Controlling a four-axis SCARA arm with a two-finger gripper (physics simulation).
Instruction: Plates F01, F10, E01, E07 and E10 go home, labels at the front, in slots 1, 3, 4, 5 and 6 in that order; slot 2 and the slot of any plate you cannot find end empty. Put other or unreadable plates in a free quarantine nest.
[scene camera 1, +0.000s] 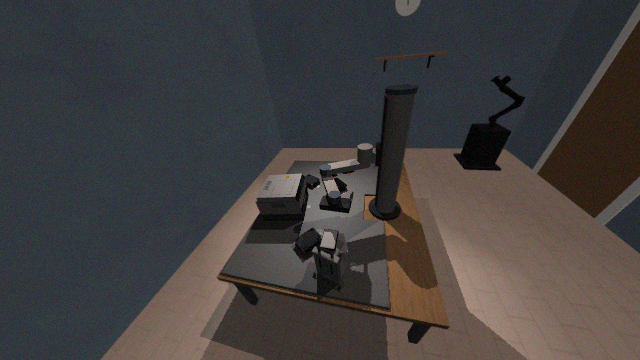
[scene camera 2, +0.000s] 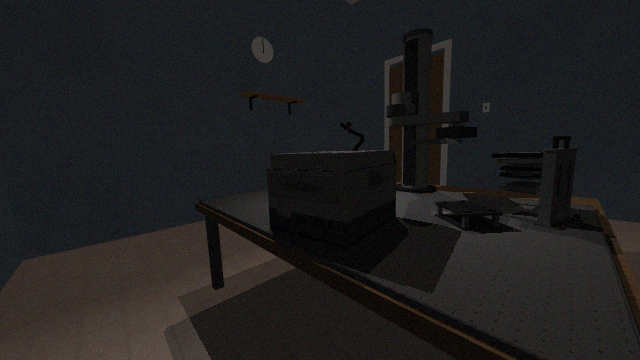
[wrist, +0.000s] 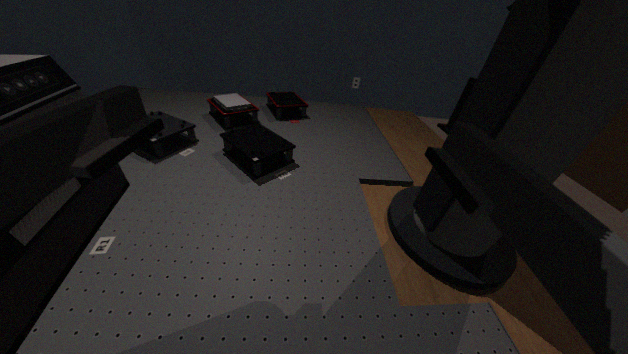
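Where they show: gripper, fingertip midpoint: (scene camera 1: 340, 191) (scene camera 2: 418, 142) (wrist: 298, 121); arm's base, origin of the base link: (scene camera 1: 384, 208) (scene camera 2: 414, 189) (wrist: 445, 231).
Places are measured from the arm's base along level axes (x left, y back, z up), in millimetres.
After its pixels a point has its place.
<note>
My gripper (scene camera 1: 338, 197) {x 166, y -325, z 285 mm} (scene camera 2: 455, 134) (wrist: 298, 121) {x 166, y -325, z 285 mm} is open and empty, its fingers wide apart at the left and right of the wrist view. The plate hotel (scene camera 1: 330, 265) {x 651, y -317, z 193 mm} (scene camera 2: 556, 187) {x 624, y -392, z 130 mm} stands near the table's front end. Several stacked plates (scene camera 1: 329, 240) {x 533, y -341, z 236 mm} (scene camera 2: 521, 170) {x 537, y -361, z 176 mm} show at it, dark and light; their labels are not readable. In the wrist view a pale plate (wrist: 233, 101) {x -449, y -539, z 77 mm} lies on a red-edged nest (wrist: 233, 117) {x -456, y -547, z 18 mm}. Beside it a second red-edged nest (wrist: 287, 105) {x -492, y -362, z 63 mm} has a dark top with no plate discernible. Two black nests (wrist: 259, 147) {x -185, y -411, z 63 mm} (wrist: 169, 131) {x -236, y -648, z 63 mm} stand nearer.
A large box-shaped instrument (scene camera 1: 282, 195) {x 220, y -750, z 260 mm} (scene camera 2: 332, 192) {x 230, y -969, z 159 mm} (wrist: 30, 82) {x -16, y -672, z 238 mm} stands at the table's side, near an R1 label (wrist: 102, 245) {x 67, y -625, z 13 mm}. The arm's column (scene camera 1: 395, 150) {x 75, y 6, z 559 mm} (scene camera 2: 417, 110) {x 52, y -93, z 463 mm} rises opposite. Another black nest (scene camera 1: 307, 241) {x 443, y -521, z 63 mm} (scene camera 2: 469, 209) {x 437, y -554, z 63 mm} stands beside the hotel. A separate dark arm (scene camera 1: 507, 100) stands beyond the table.
</note>
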